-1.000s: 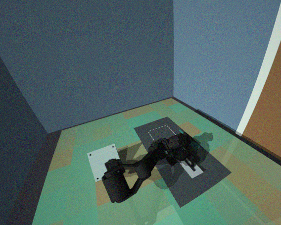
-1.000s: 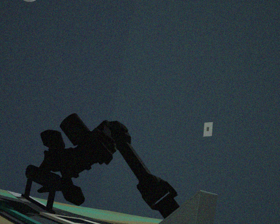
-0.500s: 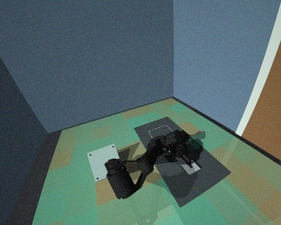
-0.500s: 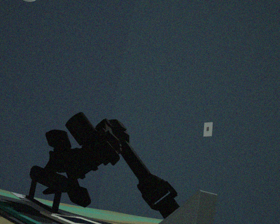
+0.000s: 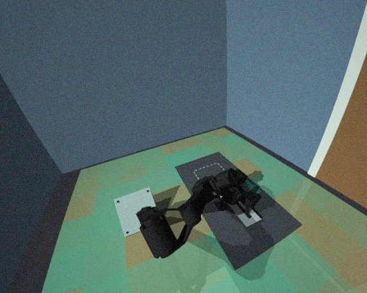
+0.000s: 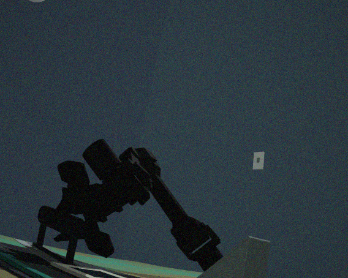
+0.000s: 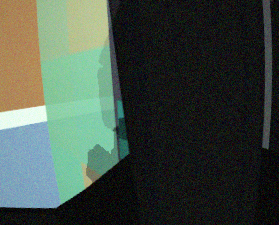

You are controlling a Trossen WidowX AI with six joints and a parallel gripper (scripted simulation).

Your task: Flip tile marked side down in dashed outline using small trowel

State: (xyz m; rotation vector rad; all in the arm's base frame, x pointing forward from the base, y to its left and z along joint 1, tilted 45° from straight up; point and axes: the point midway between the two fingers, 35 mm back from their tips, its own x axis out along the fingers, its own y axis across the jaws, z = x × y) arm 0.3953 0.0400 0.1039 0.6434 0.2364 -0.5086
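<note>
The tile is 4 cm behind my gripper tip, 10 cm to the left of it and 5 cm below it. The rest, counted from my gripper tip: dark grey mat (4 cm behind, 10 cm to the left, 8 cm below); then teal trowel (10 cm ahead, 9 cm to the left, 5 cm below).
</note>
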